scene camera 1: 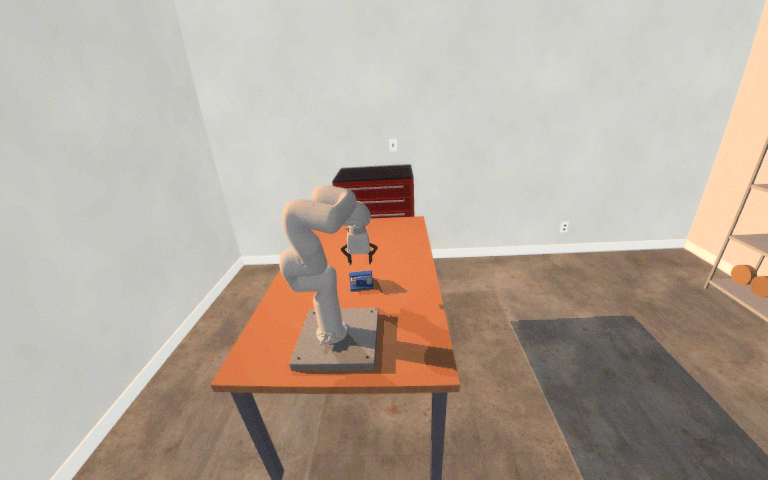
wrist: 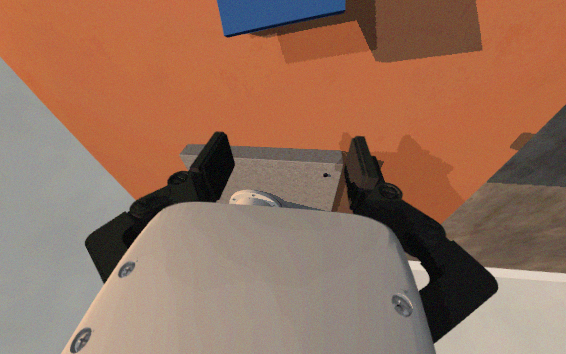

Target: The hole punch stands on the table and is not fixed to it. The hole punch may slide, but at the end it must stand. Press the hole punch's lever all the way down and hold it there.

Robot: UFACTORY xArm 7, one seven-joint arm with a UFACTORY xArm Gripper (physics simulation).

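The blue hole punch stands upright on the orange table, in front of the robot's base in the scene view. Part of the blue hole punch shows at the top edge of the wrist view; the rest is cut off. My gripper is open and empty, pointing down. It hangs above the table, apart from the hole punch, and looks higher than it and towards the table's far end. The lever's exact position is too small to tell in the scene view and cut off in the wrist view.
The robot's grey base plate is bolted on the near part of the orange table. A red drawer cabinet stands behind the table's far end. A shelf unit stands at the far right, away from the table.
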